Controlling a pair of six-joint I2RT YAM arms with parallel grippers.
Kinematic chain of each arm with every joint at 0, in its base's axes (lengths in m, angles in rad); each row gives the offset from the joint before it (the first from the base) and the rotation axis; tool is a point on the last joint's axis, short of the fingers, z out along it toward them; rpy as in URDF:
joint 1: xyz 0 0 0.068 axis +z
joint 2: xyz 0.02 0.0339 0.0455 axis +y
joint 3: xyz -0.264 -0.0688 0 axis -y
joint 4: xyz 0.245 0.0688 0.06 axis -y
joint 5: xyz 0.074 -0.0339 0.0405 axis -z
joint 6: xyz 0.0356 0 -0.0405 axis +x
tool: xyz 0 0 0 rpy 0 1.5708 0
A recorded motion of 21 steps. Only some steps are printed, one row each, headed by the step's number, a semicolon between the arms.
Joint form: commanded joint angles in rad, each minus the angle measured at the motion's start. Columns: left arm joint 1, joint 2, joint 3, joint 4, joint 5, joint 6; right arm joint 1, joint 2, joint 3, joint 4, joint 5, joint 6.
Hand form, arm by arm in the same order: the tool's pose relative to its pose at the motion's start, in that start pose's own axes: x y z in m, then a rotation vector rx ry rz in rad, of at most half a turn. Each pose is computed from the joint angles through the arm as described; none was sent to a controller.
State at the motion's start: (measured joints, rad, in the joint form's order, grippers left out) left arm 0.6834 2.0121 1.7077 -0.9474 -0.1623 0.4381; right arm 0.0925 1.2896 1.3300 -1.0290 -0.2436 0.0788
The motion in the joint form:
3: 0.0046 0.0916 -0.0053 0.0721 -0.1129 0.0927; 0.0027 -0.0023 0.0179 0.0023 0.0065 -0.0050
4: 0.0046 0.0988 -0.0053 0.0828 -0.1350 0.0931; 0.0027 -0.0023 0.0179 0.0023 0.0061 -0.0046
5: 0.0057 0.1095 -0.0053 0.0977 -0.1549 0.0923; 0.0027 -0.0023 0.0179 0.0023 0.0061 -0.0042
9: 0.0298 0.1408 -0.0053 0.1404 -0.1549 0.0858; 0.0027 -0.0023 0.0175 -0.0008 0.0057 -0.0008
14: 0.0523 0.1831 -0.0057 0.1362 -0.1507 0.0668; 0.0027 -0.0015 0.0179 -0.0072 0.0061 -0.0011
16: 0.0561 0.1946 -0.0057 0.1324 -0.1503 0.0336; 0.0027 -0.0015 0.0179 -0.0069 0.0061 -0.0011
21: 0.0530 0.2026 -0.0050 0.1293 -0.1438 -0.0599; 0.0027 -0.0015 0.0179 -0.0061 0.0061 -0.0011
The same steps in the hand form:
3: -0.0036 0.0012 0.0392 -0.0894 0.0755 0.0937; -0.0032 0.0019 -0.0048 0.0034 -0.0216 -0.0125
4: -0.0042 0.0018 0.0421 -0.1106 0.0828 0.0935; -0.0032 0.0019 -0.0048 0.0029 -0.0216 -0.0121
5: -0.0049 0.0027 0.0465 -0.1303 0.0888 0.0909; -0.0032 0.0019 -0.0048 0.0029 -0.0216 -0.0117
9: -0.0032 0.0113 0.0612 -0.1399 0.0868 0.0594; -0.0028 0.0019 -0.0047 0.0028 -0.0182 -0.0075
14: 0.0039 0.0156 0.0804 -0.1190 0.1314 0.0303; -0.0022 0.0018 -0.0045 0.0037 -0.0116 -0.0062
16: 0.0057 0.0158 0.0853 -0.1145 0.1436 -0.0029; -0.0022 0.0018 -0.0045 0.0037 -0.0119 -0.0063
21: 0.0055 0.0135 0.0883 -0.1104 0.1437 -0.0912; -0.0023 0.0018 -0.0045 0.0036 -0.0127 -0.0064

